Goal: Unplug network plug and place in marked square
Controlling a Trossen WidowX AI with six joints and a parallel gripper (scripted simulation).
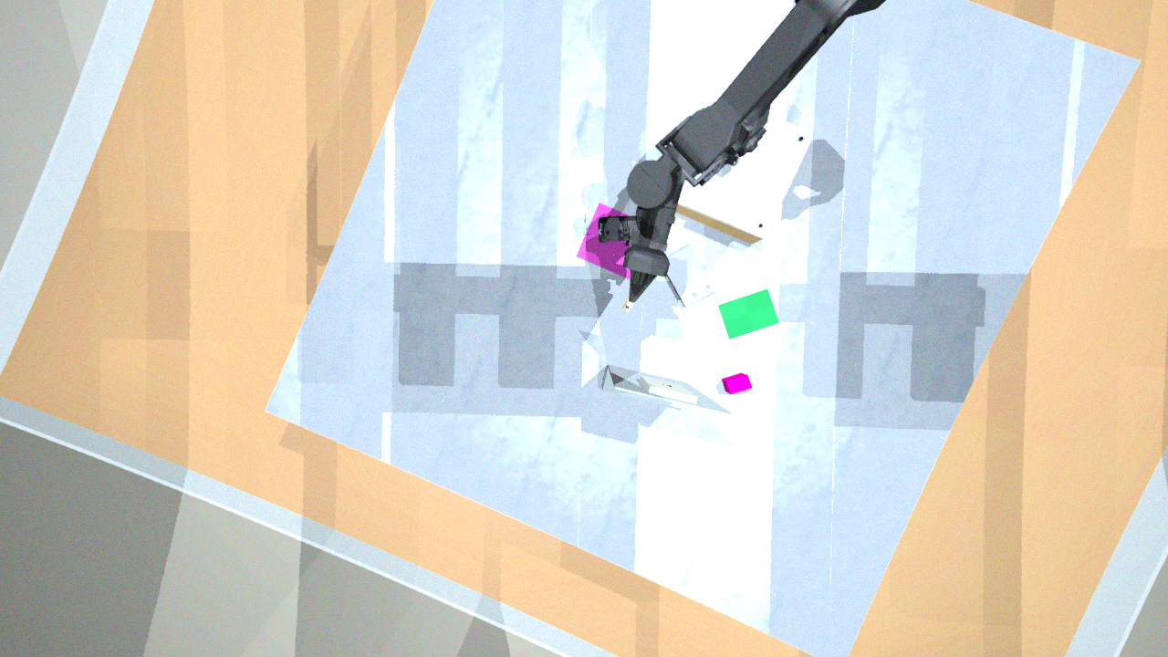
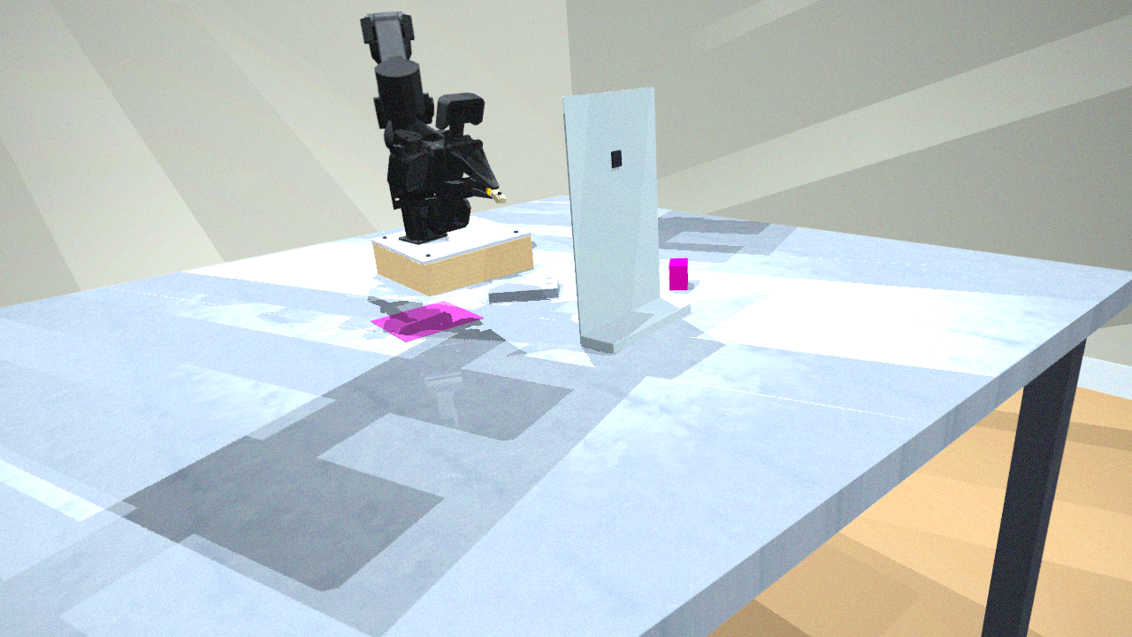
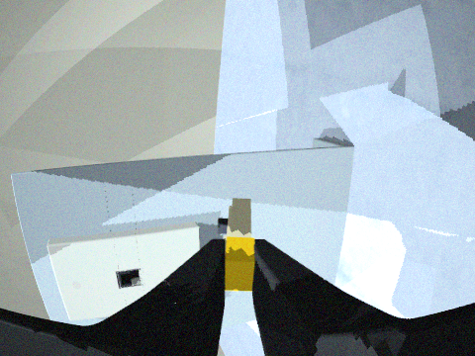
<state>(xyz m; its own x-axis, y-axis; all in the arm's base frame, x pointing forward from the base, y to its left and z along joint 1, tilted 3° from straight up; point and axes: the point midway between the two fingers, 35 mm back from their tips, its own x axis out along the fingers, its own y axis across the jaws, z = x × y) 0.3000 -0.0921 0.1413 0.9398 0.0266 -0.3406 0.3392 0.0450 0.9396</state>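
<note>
Right now my gripper tip is 120 mm past the magenta marked square, 50 mm to the left of it and 180 mm above it. The rest, counted from my gripper tip: flat grey plate: 90 mm behind, 110 mm to the left, 170 mm below; upright grey panel: 130 mm ahead, 90 mm to the left, 50 mm below; green patch: 50 mm behind, 250 mm to the left, 180 mm below.
</note>
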